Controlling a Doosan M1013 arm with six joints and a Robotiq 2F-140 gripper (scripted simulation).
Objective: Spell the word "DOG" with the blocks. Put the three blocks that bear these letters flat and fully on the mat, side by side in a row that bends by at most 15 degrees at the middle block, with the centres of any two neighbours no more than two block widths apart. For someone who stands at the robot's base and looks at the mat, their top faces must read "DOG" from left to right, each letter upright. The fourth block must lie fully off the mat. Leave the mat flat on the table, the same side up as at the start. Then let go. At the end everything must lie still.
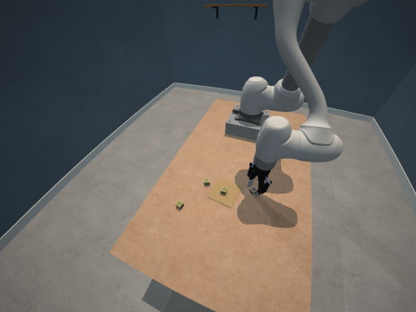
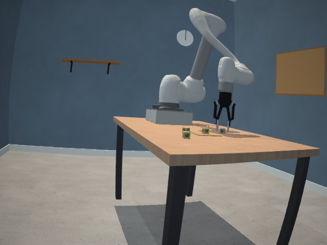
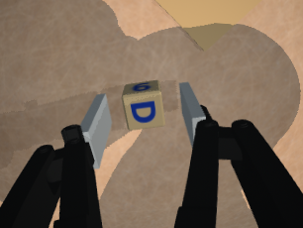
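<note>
Now: hand 3 cm above the D block. Round my hand: G block 14 cm to the right, 6 cm ahead, 2 cm below; tan mat 14 cm to the right, 5 cm ahead, 4 cm below.
</note>
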